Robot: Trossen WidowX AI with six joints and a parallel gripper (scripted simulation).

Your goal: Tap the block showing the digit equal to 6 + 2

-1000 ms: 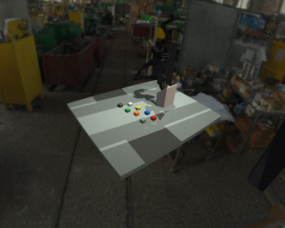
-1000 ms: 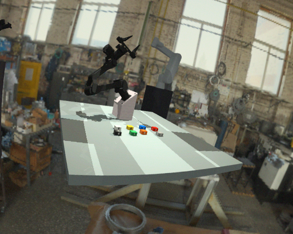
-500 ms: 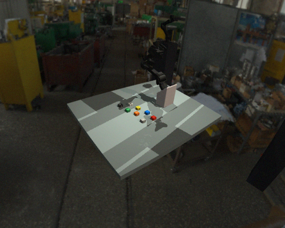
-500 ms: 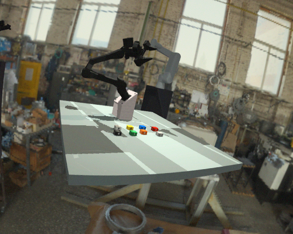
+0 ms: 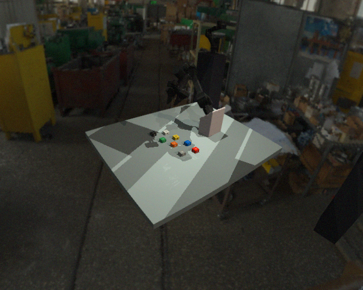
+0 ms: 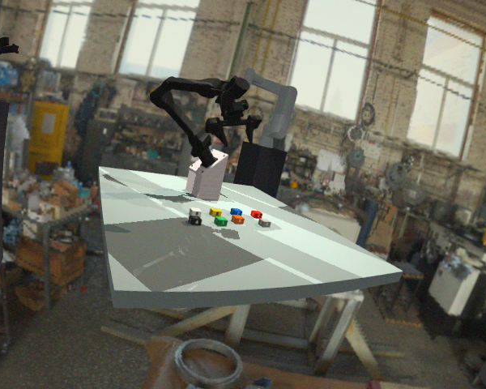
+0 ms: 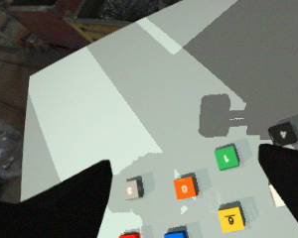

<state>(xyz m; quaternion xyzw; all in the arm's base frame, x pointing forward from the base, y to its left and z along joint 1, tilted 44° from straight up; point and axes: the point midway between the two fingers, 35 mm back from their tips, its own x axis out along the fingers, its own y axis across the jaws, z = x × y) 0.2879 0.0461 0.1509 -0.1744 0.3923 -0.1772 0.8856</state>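
Right now the beige block showing 8 is 25 cm below my gripper tip, 8 cm to the right of it and 5 cm behind it. From my gripper tip the other things lie so: orange block (25 cm below, 6 cm to the left); then green block (25 cm below, 3 cm ahead, 2 cm to the right); then yellow block (25 cm below, 6 cm behind).
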